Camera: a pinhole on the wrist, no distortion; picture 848 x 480 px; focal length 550.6 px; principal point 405.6 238.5 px. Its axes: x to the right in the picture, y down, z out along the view. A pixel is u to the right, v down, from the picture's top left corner.
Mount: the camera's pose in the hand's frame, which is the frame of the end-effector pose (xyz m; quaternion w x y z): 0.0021 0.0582 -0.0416 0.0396 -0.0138 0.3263 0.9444
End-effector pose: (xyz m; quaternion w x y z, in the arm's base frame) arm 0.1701 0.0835 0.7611 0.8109 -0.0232 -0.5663 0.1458
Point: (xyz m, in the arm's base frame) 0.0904 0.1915 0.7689
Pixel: 361 314
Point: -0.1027 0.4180 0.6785
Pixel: 530 65
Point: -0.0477 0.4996 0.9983
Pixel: 87 87
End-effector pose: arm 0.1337 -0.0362 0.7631 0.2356 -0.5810 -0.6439 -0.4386
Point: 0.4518 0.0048 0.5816
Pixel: 763 258
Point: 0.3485 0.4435 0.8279
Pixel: 60 426
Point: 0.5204 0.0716 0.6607
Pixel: 572 174
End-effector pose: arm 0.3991 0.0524 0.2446 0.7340 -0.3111 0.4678 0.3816
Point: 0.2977 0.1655 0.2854
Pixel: 559 247
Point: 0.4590 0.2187 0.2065
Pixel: outside the picture
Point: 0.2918 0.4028 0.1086
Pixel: 87 146
